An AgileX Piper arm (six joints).
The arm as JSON. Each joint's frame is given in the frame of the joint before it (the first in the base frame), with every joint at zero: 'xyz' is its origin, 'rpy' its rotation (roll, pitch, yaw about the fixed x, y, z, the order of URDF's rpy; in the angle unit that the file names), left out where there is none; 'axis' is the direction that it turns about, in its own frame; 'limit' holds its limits. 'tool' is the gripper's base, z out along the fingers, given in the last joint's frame.
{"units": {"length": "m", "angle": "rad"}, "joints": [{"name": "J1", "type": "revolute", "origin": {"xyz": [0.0, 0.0, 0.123]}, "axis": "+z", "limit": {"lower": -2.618, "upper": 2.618}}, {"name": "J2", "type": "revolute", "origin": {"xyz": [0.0, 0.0, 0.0]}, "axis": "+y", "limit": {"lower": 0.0, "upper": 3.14}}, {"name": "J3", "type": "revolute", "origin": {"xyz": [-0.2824, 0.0, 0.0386]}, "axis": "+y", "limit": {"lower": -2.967, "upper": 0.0}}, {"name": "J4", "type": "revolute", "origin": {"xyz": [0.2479, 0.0, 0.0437]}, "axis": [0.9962, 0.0, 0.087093], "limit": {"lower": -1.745, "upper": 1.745}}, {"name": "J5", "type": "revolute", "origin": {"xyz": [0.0, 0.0, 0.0]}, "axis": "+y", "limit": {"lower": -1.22, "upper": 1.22}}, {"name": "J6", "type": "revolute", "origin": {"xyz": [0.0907, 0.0, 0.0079]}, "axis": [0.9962, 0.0, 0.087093], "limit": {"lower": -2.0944, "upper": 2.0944}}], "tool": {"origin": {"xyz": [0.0, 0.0, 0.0], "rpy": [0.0, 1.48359, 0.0]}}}
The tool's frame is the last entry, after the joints.
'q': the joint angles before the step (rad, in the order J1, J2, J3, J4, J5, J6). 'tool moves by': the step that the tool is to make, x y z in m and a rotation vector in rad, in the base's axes. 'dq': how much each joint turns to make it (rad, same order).
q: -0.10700 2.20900 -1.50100 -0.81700 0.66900 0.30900
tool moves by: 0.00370 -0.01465 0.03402 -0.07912 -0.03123 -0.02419
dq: -0.01899 -0.03799 -0.06001 -0.04500 0.07201 -0.02000
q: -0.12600 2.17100 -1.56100 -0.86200 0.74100 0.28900
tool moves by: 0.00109 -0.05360 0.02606 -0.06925 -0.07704 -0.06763
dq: -0.10900 0.00000 -0.08500 -0.06200 -0.01100 -0.00700
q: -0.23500 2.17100 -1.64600 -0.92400 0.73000 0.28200
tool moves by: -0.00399 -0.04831 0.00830 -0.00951 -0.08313 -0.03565
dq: -0.10800 0.01799 -0.05296 -0.01003 -0.08602 -0.00796
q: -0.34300 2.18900 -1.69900 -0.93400 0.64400 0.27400
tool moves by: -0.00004 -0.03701 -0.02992 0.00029 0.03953 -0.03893
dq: -0.07101 0.10201 -0.07003 -0.00196 -0.01599 -0.03005
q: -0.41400 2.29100 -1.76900 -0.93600 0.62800 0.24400
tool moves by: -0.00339 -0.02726 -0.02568 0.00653 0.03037 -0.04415
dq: -0.05101 0.08200 -0.05598 -0.00202 -0.00002 -0.00898
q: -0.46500 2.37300 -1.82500 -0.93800 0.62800 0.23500
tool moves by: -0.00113 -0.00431 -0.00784 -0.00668 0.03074 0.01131
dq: -0.00800 0.01901 -0.00600 -0.00701 0.00000 -0.02399
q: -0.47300 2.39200 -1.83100 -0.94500 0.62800 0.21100
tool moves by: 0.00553 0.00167 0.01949 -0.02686 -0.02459 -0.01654
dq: 0.01201 -0.01400 -0.04499 0.00299 0.04000 -0.00299
